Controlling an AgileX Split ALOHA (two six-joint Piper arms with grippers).
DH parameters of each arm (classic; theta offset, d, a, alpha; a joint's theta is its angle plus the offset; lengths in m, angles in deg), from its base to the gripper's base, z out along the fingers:
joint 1: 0 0.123 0 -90
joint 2: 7.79 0 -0.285 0
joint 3: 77.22 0 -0.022 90
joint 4: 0 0.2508 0 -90
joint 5: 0 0 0.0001 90
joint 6: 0 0.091 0 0
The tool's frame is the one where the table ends.
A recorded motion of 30 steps. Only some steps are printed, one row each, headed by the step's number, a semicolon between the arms.
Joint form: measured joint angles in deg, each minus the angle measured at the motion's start. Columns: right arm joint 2, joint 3, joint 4, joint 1, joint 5, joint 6; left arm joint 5, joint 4, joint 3, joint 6, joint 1, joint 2.
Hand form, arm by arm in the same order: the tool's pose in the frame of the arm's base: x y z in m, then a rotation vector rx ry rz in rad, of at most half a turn. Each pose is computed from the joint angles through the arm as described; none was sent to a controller.
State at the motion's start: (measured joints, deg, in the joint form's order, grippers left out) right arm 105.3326 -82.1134 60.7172 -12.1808 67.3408 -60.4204; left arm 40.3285 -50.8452 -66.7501 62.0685 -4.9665 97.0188
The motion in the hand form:
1: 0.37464 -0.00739 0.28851 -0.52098 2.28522 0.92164; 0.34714 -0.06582 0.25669 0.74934 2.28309 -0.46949
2: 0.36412 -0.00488 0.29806 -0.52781 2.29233 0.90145; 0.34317 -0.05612 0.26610 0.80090 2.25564 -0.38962
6: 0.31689 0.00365 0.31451 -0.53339 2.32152 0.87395; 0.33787 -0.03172 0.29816 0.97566 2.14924 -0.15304
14: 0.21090 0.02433 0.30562 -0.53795 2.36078 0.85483; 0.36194 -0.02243 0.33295 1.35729 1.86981 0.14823
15: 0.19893 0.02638 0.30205 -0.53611 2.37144 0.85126; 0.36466 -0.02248 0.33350 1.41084 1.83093 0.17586
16: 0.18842 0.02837 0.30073 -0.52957 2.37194 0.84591; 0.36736 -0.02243 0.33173 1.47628 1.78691 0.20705
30: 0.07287 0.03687 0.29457 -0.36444 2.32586 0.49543; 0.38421 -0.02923 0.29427 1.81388 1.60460 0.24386
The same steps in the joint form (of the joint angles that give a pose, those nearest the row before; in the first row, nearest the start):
1: -2.58 0.72 -2.10 0.00 0.19 1.39; 0.13 3.17 0.00 0.86 1.34 -1.77
2: -5.22 1.91 -3.39 0.19 0.36 2.66; 0.13 6.10 0.00 2.34 2.55 -3.65
6: -15.32 10.25 -5.99 0.24 1.08 4.99; 1.29 14.07 -2.86 8.17 5.73 -7.52
14: -36.93 32.00 -8.25 0.29 1.33 6.13; 3.21 18.97 -13.58 27.15 6.66 -4.55
15: -39.40 34.41 -8.82 0.29 1.47 6.63; 3.41 18.97 -14.35 30.32 6.66 -4.00
16: -41.83 36.29 -9.06 0.29 1.47 7.26; 3.47 18.97 -14.77 34.24 6.66 -3.38
30: -75.48 48.88 -23.22 0.28 -0.11 25.66; 4.89 18.92 -14.91 51.96 5.71 2.30

